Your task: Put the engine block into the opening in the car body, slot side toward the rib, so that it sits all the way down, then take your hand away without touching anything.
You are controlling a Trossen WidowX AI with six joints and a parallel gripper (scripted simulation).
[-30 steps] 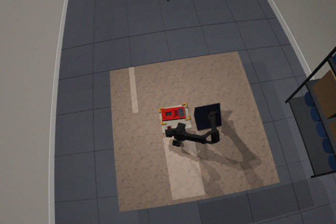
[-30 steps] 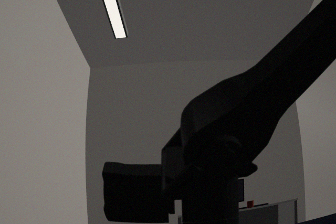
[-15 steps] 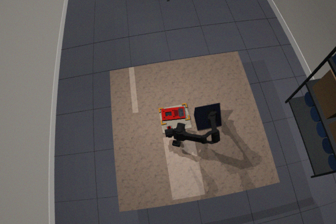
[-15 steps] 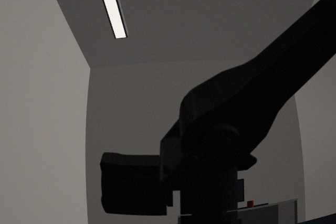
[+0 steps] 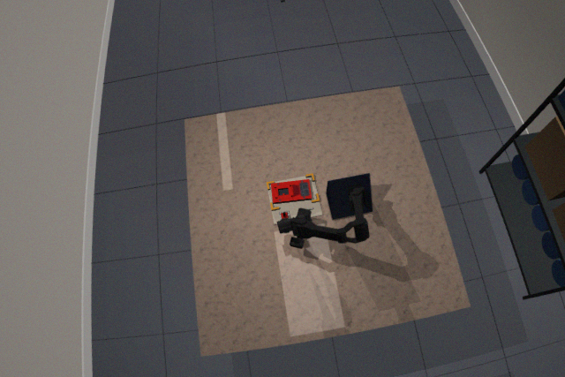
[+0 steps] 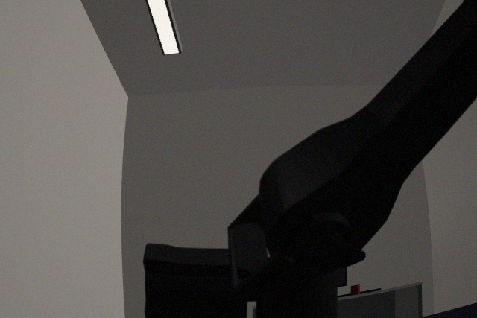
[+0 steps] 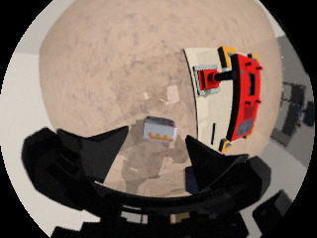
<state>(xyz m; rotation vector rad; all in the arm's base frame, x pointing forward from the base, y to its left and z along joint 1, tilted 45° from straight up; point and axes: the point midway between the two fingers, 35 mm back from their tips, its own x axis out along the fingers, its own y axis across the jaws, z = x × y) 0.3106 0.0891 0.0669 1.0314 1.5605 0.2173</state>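
Right now my gripper tip is 1 cm past the grey engine block and 3 cm above it.
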